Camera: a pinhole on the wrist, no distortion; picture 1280 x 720 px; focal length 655.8 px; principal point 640.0 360.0 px. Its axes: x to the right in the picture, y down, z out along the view. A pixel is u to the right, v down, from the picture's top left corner.
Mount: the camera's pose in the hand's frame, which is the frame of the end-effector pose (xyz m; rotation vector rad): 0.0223 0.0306 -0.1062 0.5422 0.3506 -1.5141
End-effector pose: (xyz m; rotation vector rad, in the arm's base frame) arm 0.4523 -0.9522 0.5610 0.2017 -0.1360 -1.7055
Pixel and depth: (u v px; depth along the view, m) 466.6 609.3 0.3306
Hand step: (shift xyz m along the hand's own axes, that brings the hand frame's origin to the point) 0.1059 -0.0774 0.2316
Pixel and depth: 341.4 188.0 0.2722
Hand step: -0.0846 -0.0099 0.1793
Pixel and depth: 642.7 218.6 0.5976
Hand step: -0.1733 -0.2903 0.3760
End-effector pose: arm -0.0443 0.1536 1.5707 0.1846 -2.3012 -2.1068
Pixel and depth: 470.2 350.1 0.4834
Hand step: -0.0449 -0.1245 0.3637
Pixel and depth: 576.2 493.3 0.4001
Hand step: 0.0561 -0.1545 0.2582
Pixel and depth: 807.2 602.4 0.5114
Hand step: 0.1574 -0.3599 0.2727
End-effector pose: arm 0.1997 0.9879 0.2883 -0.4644 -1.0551 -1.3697
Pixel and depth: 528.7 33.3 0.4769
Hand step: -0.2710 -0.1521 0.3074
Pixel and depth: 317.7 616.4 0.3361
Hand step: 0.1078 -0.0150 0.2787
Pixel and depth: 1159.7 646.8 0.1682
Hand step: 0.0818 -0.1742 -0.0289
